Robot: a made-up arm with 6 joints. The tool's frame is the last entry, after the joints. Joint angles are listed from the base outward.
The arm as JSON. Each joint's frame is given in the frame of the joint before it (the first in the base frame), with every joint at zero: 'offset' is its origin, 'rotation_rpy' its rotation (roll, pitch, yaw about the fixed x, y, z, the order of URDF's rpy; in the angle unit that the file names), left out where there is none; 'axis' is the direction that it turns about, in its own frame. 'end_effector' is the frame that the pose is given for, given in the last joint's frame.
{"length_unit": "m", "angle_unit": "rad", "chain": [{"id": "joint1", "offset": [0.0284, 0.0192, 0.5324], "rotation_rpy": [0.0, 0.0, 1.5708], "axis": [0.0, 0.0, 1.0]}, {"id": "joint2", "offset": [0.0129, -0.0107, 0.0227], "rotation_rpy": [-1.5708, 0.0, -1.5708], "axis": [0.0, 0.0, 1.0]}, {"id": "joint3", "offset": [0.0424, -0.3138, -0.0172], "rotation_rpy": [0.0, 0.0, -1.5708], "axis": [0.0, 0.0, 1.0]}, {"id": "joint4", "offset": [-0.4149, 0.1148, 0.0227], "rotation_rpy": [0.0, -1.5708, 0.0], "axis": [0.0, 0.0, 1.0]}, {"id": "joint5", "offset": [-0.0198, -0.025, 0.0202], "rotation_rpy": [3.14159, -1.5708, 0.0], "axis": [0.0, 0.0, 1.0]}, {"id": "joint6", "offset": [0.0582, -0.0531, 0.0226], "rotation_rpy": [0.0, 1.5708, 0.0], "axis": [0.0, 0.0, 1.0]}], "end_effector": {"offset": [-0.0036, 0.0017, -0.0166], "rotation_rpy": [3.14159, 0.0, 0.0]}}
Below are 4 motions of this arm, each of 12 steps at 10 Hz.
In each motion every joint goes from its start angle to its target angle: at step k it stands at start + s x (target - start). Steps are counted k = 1, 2, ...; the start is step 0. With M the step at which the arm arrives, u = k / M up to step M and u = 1 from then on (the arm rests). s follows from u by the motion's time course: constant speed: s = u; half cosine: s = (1 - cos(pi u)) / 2; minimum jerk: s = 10 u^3 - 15 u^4 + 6 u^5.
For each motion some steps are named. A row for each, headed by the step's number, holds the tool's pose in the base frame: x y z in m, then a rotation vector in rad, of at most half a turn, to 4 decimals.
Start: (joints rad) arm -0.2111 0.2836 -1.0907 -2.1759 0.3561 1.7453
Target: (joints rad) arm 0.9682 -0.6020 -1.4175 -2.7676 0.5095 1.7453
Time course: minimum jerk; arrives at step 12
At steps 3, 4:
3: 0.5997 -0.0055 0.6438 0.3269 -1.2258 -1.1574
4: 0.5937 0.0646 0.7126 0.4486 -1.3324 -0.9789

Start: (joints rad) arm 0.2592 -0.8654 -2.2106 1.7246 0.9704 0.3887
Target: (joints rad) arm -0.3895 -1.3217 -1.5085 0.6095 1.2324 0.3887
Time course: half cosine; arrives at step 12
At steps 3, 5, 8, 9, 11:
3: -0.2617 0.0223 1.2879 2.0432 0.6315 -0.2459
5: -0.2425 0.0690 1.2647 2.0577 0.2468 -0.5475
8: -0.1873 0.1262 1.2138 1.9184 -0.3745 -1.0796
9: -0.1694 0.1358 1.1976 1.8461 -0.5339 -1.2272
11: -0.1466 0.1438 1.1759 1.7357 -0.7252 -1.4118

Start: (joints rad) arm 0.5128 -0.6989 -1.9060 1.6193 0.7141 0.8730
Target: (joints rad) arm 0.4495 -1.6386 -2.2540 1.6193 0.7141 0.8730
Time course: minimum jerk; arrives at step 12
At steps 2, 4, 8, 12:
2: -0.0189 0.0259 1.3173 1.6902 1.7709 -0.7367
4: -0.1549 -0.0479 1.3010 1.7788 1.6916 -0.4681
8: -0.5530 -0.2385 1.0268 1.9123 1.3101 0.3979
12: -0.6480 -0.2750 0.8603 1.9000 1.1354 0.6919

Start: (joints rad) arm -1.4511 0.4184 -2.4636 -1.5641 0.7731 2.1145
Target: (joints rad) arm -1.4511 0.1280 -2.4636 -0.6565 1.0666 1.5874
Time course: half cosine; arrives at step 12
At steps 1, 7, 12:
1: 0.1015 -0.5479 1.1577 -0.1887 2.0214 1.0155
7: 0.0825 -0.4437 1.2363 -0.3537 1.6484 1.1199
12: 0.0771 -0.3759 1.2719 -0.5054 1.4484 1.2781

